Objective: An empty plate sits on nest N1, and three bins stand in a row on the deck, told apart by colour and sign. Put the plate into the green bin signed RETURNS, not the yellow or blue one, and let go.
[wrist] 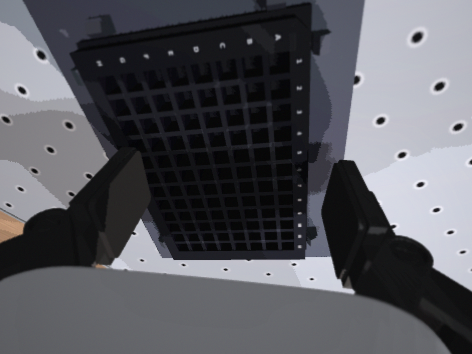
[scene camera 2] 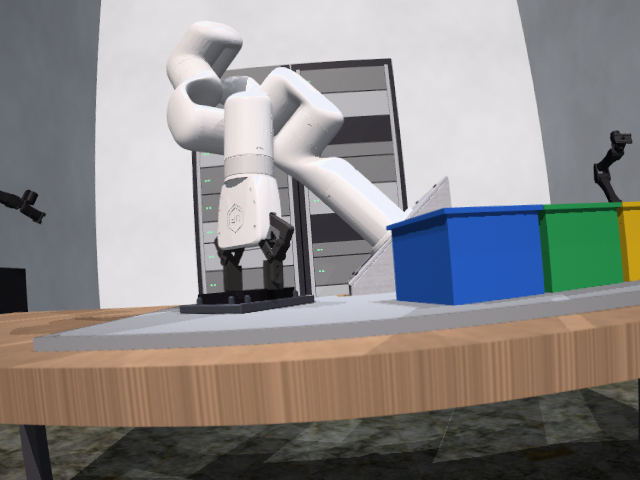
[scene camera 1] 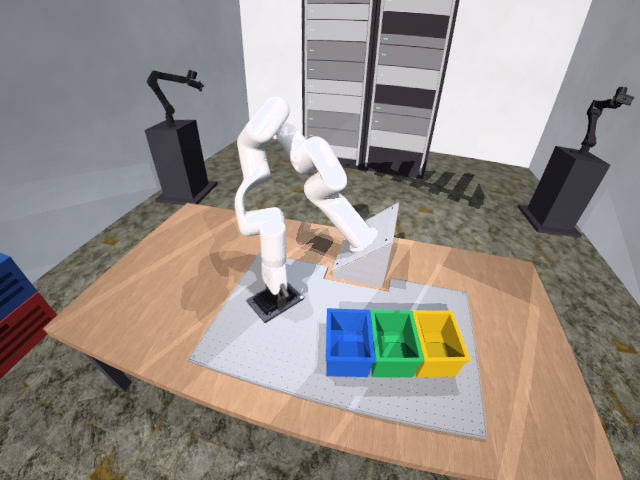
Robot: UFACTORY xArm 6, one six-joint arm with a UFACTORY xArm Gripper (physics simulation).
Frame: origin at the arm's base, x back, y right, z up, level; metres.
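Seen in the pictures: gripper, fingertip midpoint: [wrist: 234, 179] [scene camera 2: 252, 290] [scene camera 1: 276, 297]; arm's base at its link origin: [scene camera 1: 364, 240].
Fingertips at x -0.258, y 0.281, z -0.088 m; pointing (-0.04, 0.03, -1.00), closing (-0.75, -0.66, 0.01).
Observation:
Offsets run from my fingertips to a thing's top centre. "spot": to the spot under its first point. Level surfaces: height alone.
The dark plate @(dx +0.005, dy +0.007, dz +0.001 m) [scene camera 1: 264, 301] [scene camera 2: 211, 297] [wrist: 222, 145], with a grid of wells, sits flat on the dark nest [scene camera 1: 265, 317] [scene camera 2: 217, 308] [wrist: 340, 75]. My gripper [scene camera 1: 279, 303] [scene camera 2: 252, 288] [wrist: 234, 179] is open, pointing down, low over the plate with its fingers apart towards two opposite sides. In the scene camera 2 view the fingertips are near the plate's height; contact cannot be told. The green bin [scene camera 1: 395, 366] [scene camera 2: 584, 248] stands between the blue bin [scene camera 1: 348, 366] [scene camera 2: 496, 258] and the yellow bin @(spot: dx -0.206, dy -0.515, dz +0.031 m) [scene camera 1: 439, 367] [scene camera 2: 631, 248]. Its inside shows no plate. No signs are readable.
The bins stand close together on the perforated grey deck @(dz -0.026 m) [scene camera 1: 289, 361] [scene camera 2: 330, 322], to the right of the nest. The arm's slanted metal mount [scene camera 1: 379, 258] [scene camera 2: 372, 276] rises behind them. The wooden table [scene camera 1: 139, 304] [scene camera 2: 310, 387] surrounds the deck.

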